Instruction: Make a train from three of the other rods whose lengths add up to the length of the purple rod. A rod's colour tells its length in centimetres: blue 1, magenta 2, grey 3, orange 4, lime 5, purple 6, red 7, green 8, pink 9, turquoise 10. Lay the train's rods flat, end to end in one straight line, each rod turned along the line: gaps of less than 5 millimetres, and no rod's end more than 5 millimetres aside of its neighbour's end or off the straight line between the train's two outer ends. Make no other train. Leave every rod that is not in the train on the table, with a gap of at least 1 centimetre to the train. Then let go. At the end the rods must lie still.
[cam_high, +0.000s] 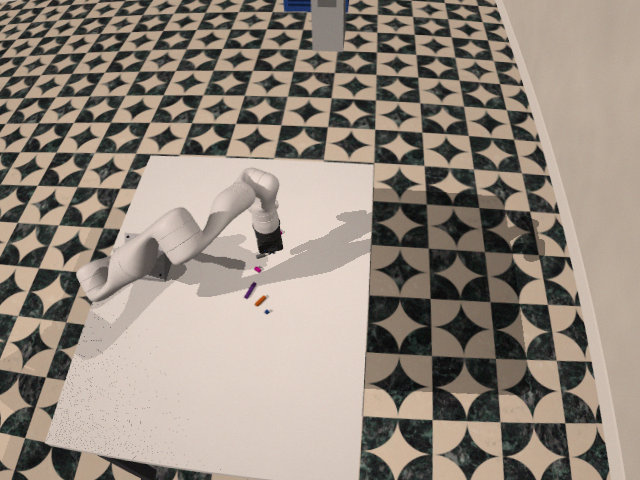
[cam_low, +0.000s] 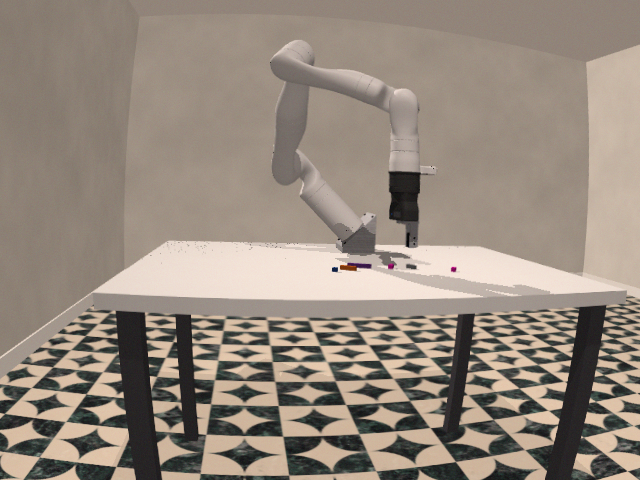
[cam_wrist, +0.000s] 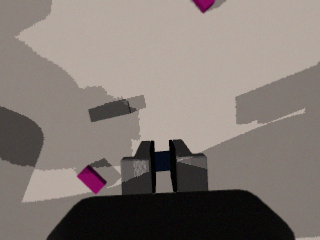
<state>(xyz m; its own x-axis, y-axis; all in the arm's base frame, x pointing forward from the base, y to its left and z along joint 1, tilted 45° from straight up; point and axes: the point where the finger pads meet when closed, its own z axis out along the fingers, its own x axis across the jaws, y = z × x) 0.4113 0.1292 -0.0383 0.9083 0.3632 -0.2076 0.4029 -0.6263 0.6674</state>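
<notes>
Right now the grey rod is 5 cm behind my hand, 1 cm to the left of it and 7 cm below it. Round my hand: purple rod 4 cm behind, 12 cm to the right, 7 cm below; orange rod 15 cm to the right, 7 cm below.
</notes>
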